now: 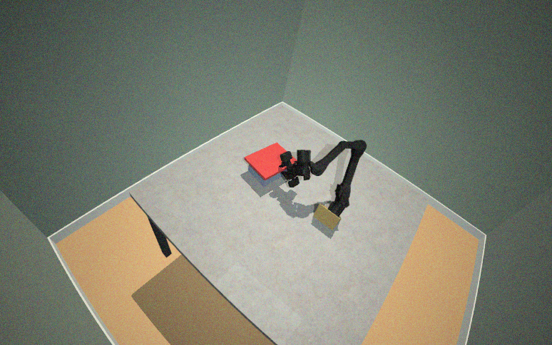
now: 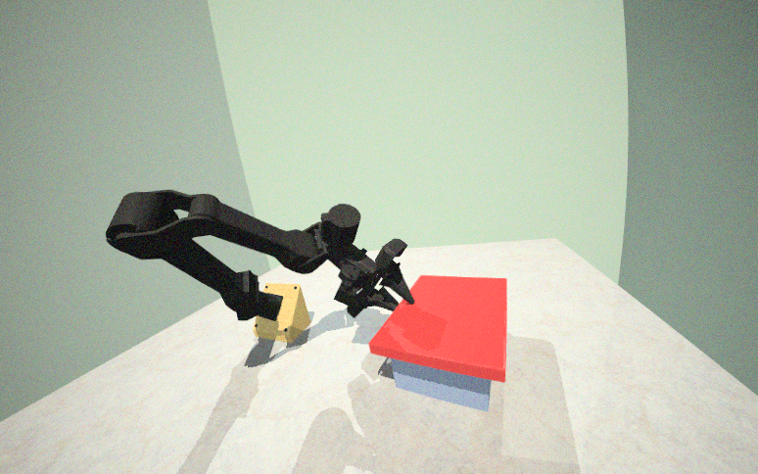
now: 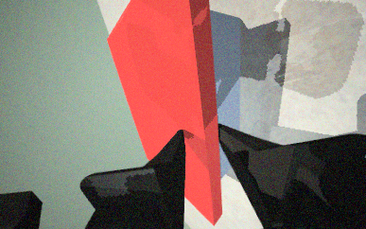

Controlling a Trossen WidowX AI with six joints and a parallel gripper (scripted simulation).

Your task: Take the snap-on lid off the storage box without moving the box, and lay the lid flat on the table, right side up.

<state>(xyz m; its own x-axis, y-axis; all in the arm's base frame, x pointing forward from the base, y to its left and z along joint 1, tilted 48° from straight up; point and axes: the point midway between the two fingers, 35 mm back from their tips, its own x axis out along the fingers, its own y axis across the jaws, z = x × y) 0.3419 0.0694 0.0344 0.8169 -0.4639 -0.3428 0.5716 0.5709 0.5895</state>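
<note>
My gripper tip is now 8 cm short of the lid and 1 cm below it. The rest, counted from my gripper tip: pale blue storage box 7 cm ahead, 4 cm below.
</note>
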